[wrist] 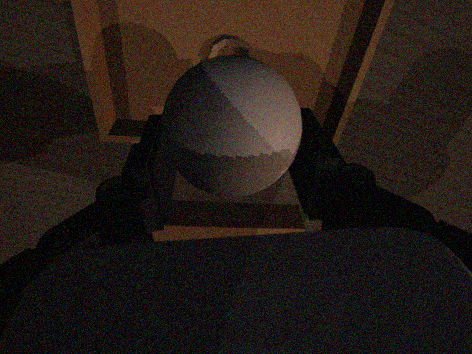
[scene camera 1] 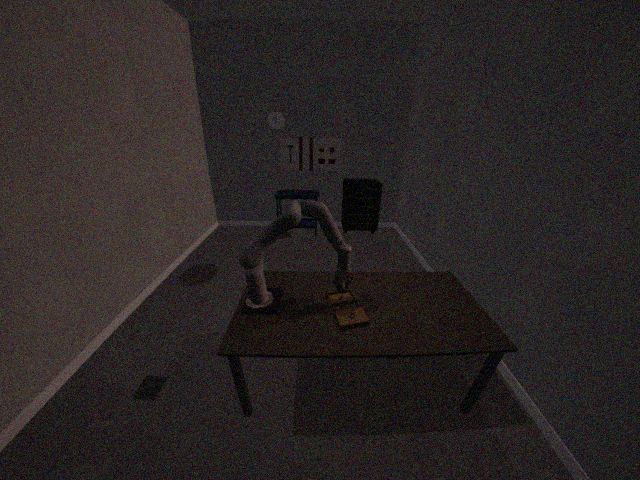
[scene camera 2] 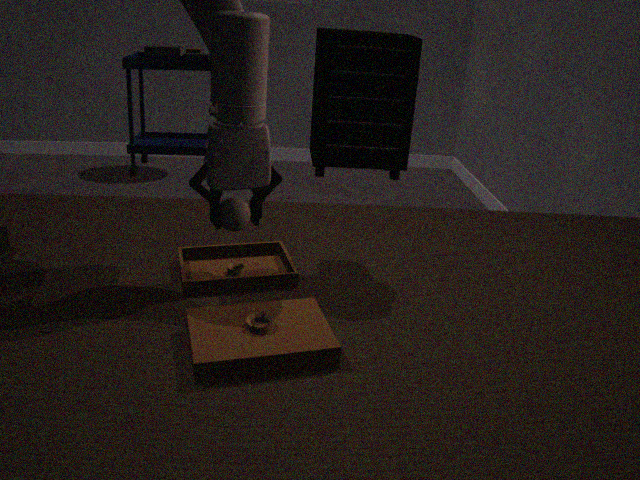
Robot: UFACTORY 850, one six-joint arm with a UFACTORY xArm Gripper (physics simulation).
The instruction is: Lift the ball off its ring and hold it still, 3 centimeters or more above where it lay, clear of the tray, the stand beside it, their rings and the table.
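Observation:
A pale grey ball (scene camera 2: 235,212) (wrist: 232,125) is between the two dark fingers of my gripper (scene camera 2: 236,215) (wrist: 230,138), which is shut on it. In scene camera 2 the ball hangs above the walled wooden tray (scene camera 2: 290,258) (wrist: 86,65), with a gap below it. A small ring (scene camera 2: 235,269) (wrist: 227,40) shows on the tray floor. The wooden stand (scene camera 2: 217,343) (scene camera 1: 352,317) is beside the tray, nearer scene camera 2, and carries its own empty ring (scene camera 2: 257,328). In scene camera 1 the gripper (scene camera 1: 342,285) is over the tray and the ball is too dim to make out.
The brown table (scene camera 1: 413,315) (scene camera 2: 439,361) carries the tray, the stand and the arm's base (scene camera 1: 259,299). A dark drawer cabinet (scene camera 1: 361,204) (scene camera 2: 365,100) and a blue cart (scene camera 1: 297,194) (scene camera 2: 168,63) stand beyond the table.

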